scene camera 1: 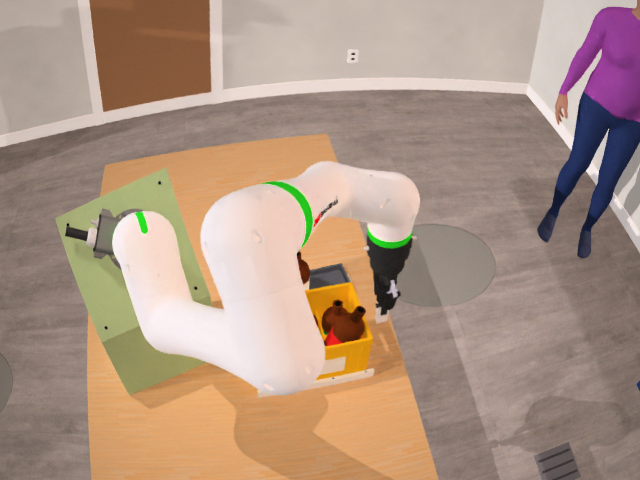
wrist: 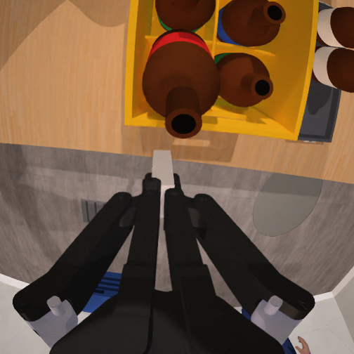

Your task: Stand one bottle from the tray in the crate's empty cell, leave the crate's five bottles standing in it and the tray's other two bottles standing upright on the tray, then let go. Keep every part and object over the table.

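Places are measured from the arm's base along level axes (x back, y left, z down), in centimetres.
Pixels of known places: gripper, fingertip midpoint: (scene camera 1: pixel 381 319).
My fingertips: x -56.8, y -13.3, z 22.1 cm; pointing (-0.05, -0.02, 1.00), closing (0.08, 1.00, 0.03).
For each thing: its top centre in the pictures, then the offset to it from my fingertips. "spot": a spot on its surface instead. Level surfaces: height alone.
- yellow crate, middle of its top: (scene camera 1: pixel 307 320) dx +17.0, dy +4.3, dz +1.9 cm
- dark tray, surface spot: (scene camera 1: pixel 330 277) spot: dx +5.3, dy +31.1, dz +18.9 cm
- wooden table, its level: dz +19.4 cm
- pale bar, surface spot: (scene camera 1: pixel 346 379) spot: dx +8.2, dy -5.5, dz +17.8 cm
My gripper (scene camera 1: pixel 381 314) (wrist: pixel 161 163) is shut and empty, near the table's right edge beside the yellow crate (scene camera 1: pixel 356 356) (wrist: pixel 306 60). In the wrist view, a large bottle with a red label (wrist: pixel 180 75) fills a corner cell, its mouth over the crate's rim. A green-labelled bottle (wrist: pixel 245 82), a blue-labelled bottle (wrist: pixel 247 25) and another green-labelled bottle (wrist: pixel 185 10) also show in the crate. Two white-labelled brown bottles (wrist: pixel 341 27) (wrist: pixel 342 70) stand on the dark tray (wrist: pixel 320 120) (scene camera 1: pixel 330 277). The arm hides part of the crate and tray in the scene view.
The white arm (scene camera 1: pixel 263 258) reaches over the wooden table (scene camera 1: pixel 289 428) from the green base block (scene camera 1: pixel 155 356). A pale bar (scene camera 1: pixel 346 379) lies along the crate's near side. The floor (scene camera 1: pixel 465 372) lies beyond the table's right edge. A person (scene camera 1: pixel 615 77) stands at the back right.
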